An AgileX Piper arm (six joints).
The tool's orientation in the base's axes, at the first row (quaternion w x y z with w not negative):
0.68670, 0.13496, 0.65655, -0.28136
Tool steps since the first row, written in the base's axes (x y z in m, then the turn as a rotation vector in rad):
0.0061, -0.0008, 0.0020, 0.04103, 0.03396, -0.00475
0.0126, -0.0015, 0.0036, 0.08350, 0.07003, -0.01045
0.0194, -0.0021, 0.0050, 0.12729, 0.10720, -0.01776
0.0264, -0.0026, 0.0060, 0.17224, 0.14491, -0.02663
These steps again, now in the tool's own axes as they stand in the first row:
-0.0019, 0.0024, 0.0057, -0.00330, 0.05135, 0.01456
-0.0035, 0.0052, 0.0116, -0.00614, 0.10538, 0.02904
-0.0048, 0.0083, 0.0177, -0.00767, 0.16134, 0.04383
-0.0059, 0.0117, 0.0239, -0.00780, 0.21867, 0.05913

